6 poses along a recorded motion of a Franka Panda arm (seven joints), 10 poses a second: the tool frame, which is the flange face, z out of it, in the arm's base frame.
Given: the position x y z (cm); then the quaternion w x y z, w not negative.
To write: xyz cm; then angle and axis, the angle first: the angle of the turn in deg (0 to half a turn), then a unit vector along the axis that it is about. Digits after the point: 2 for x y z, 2 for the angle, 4 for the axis.
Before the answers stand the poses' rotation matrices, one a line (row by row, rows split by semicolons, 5 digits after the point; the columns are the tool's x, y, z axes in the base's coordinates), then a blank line. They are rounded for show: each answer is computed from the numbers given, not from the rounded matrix.
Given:
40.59, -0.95, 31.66, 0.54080, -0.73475, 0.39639, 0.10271
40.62, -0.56, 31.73, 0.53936, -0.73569, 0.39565, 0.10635
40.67, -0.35, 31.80, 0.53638, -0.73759, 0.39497, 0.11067
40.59, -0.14, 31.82, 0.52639, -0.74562, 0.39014, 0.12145
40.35, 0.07, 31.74, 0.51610, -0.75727, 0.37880, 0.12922
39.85, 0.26, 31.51, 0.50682, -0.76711, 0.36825, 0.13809
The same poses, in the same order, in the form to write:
0.66465 -0.69359 0.27780; -0.47141 -0.10082 0.87614; -0.57967 -0.71328 -0.39397
0.66430 -0.69687 0.27031; -0.46743 -0.10510 0.87776; -0.58328 -0.70945 -0.39556
0.66350 -0.70138 0.26045; -0.46393 -0.11258 0.87869; -0.58697 -0.70384 -0.40009
0.66608 -0.70966 0.22962; -0.45393 -0.14140 0.87974; -0.59185 -0.69021 -0.41632
0.67963 -0.70709 0.19529; -0.44032 -0.18031 0.87955; -0.58670 -0.68375 -0.43389
0.69065 -0.70495 0.16141; -0.42500 -0.21505 0.87928; -0.58513 -0.67587 -0.44813

40.59, -0.95, 31.66, 114.52, -0.8735, 0.4712, 0.1221
40.62, -0.56, 31.73, 114.72, -0.8737, 0.4699, 0.1263
40.67, -0.35, 31.80, 115.12, -0.8740, 0.4680, 0.1311
40.59, -0.14, 31.82, 116.48, -0.8770, 0.4589, 0.1428
40.35, 0.07, 31.74, 117.86, -0.8841, 0.4422, 0.1509
39.85, 0.26, 31.51, 119.10, -0.8899, 0.4272, 0.1602

